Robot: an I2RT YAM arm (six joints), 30 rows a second.
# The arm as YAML. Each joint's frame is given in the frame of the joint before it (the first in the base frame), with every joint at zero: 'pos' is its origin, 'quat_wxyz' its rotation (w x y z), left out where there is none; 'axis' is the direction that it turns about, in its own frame. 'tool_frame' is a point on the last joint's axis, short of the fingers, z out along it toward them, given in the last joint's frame.
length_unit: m
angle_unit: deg
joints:
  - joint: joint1
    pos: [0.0, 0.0, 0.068]
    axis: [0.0, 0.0, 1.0]
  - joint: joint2
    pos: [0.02, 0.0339, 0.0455]
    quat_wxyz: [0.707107, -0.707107, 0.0, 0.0]
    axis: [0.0, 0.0, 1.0]
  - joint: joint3
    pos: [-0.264, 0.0, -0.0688]
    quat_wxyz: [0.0, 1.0, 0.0, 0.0]
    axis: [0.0, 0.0, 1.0]
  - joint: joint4
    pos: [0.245, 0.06, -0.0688]
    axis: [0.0, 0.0, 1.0]
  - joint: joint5
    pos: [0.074, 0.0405, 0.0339]
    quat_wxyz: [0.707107, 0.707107, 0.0, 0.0]
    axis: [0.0, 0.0, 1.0]
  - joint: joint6
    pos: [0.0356, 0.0, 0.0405]
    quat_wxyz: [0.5, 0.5, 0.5, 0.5]
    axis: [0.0, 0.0, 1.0]
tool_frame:
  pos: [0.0, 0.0, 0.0]
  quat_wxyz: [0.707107, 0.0, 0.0, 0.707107]
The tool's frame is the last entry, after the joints.
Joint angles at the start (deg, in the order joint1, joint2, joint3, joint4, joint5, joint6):
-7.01 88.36 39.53 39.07 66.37 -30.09
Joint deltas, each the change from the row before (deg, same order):
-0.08 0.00 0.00 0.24 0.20 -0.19
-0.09 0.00 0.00 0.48 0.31 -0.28
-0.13 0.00 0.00 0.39 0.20 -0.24
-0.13 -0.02 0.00 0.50 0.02 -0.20
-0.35 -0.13 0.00 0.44 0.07 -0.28
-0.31 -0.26 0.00 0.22 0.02 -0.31
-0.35 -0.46 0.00 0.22 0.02 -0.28
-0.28 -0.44 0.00 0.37 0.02 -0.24
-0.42 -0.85 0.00 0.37 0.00 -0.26
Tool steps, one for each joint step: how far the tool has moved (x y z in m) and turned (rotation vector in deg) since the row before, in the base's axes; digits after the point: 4 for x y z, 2 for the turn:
-0.0002 -0.0005 0.0004 -0.12 -0.05 -0.26
-0.0002 -0.0005 0.0008 -0.19 -0.20 -0.38
-0.0002 -0.0007 0.0006 -0.14 -0.15 -0.31
-0.0001 -0.0007 0.0009 -0.12 -0.32 -0.14
-0.0006 -0.0018 0.0013 -0.16 -0.29 -0.40
-0.0009 -0.0016 0.0016 -0.15 -0.18 -0.31
-0.0013 -0.0017 0.0026 -0.17 -0.40 -0.36
-0.0012 -0.0013 0.0027 -0.18 -0.57 -0.29
-0.0023 -0.0019 0.0048 -0.25 -0.95 -0.41

